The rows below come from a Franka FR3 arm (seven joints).
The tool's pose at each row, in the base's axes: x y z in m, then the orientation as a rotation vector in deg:
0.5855 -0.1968 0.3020 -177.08 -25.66 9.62
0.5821 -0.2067 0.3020 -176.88 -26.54 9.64
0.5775 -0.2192 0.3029 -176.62 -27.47 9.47
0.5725 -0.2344 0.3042 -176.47 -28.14 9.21
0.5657 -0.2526 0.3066 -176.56 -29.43 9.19
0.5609 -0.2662 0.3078 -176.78 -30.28 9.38
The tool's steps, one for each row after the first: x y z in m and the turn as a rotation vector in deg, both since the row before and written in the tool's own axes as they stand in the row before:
-0.0061 0.0085 0.0004 0.04 -0.01 -0.58
-0.0081 0.0106 -0.0004 0.08 0.11 -0.62
-0.0095 0.0129 -0.0008 0.01 0.16 -0.44
-0.0123 0.0151 -0.0017 -0.33 -0.04 -0.79
-0.0090 0.0113 -0.0006 -0.37 -0.18 -0.49

